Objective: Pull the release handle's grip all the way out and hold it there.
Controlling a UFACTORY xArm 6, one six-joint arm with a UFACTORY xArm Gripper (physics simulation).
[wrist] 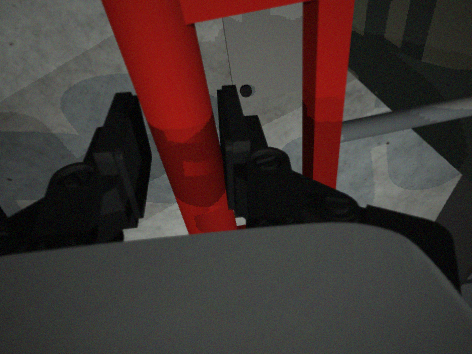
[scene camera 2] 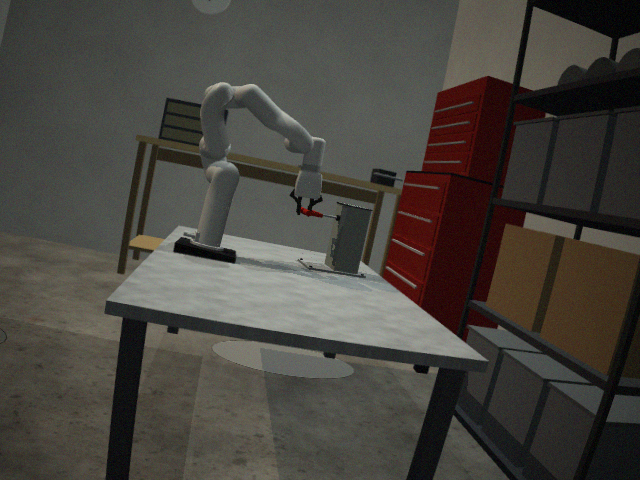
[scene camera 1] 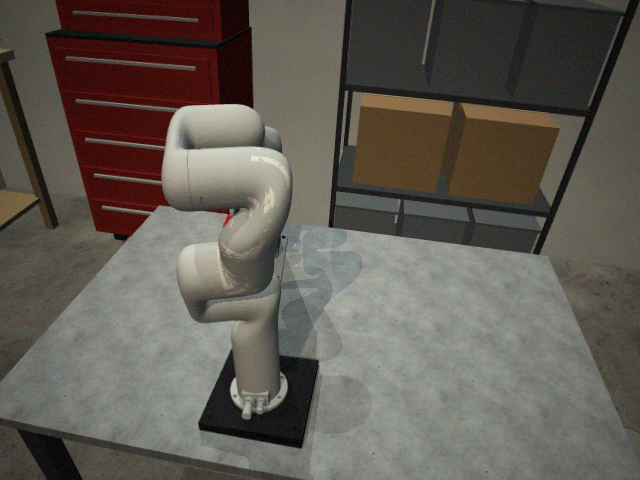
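Observation:
The release handle's red grip point(scene camera 2: 313, 213) point(wrist: 165, 60) is a frame with a thick round bar and a thinner square bar. A grey rod point(scene camera 2: 329, 216) point(wrist: 405, 119) runs from it to the upright grey housing point(scene camera 2: 352, 240), with a length of rod showing between them. My gripper point(scene camera 2: 305, 210) point(wrist: 182, 122) is shut on the round bar of the grip, from above, well over the table. In the wrist view the bar slants between the black fingers, close against the right one. In scene camera 1 my arm hides the gripper and most of the grip.
The housing stands on the table point(scene camera 1: 439, 330) point(scene camera 2: 248, 294) by a thin base frame point(scene camera 2: 336, 271). My arm's black base plate point(scene camera 1: 294, 413) point(scene camera 2: 206, 251) is at the other side. A red tool cabinet point(scene camera 1: 139, 82) point(scene camera 2: 460, 227) and a shelf rack point(scene camera 1: 338, 155) stand beyond the table.

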